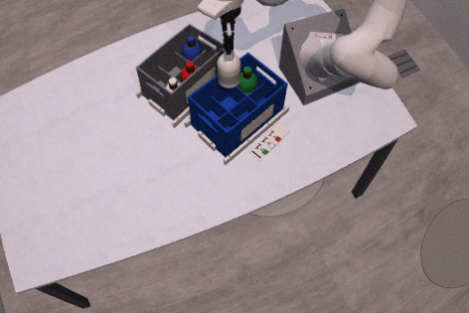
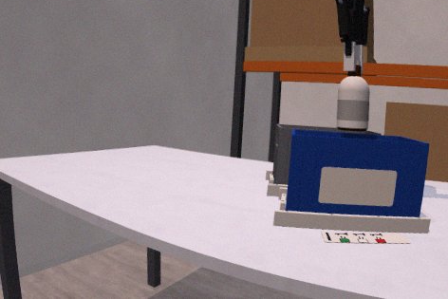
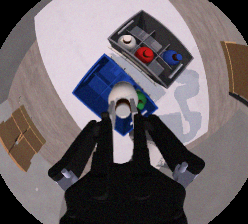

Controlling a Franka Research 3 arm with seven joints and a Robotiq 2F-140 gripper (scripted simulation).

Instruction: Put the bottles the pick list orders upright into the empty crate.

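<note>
The blue crate lies 26 cm below my hand, 4 cm to the left of it and 2 cm behind it. Round my hand: green bottle 26 cm below, 8 cm behind, 4 cm to the right; then grey crate 26 cm below, 16 cm to the right, 11 cm ahead; then red bottle 26 cm below, 13 cm to the right, 9 cm ahead.
</note>
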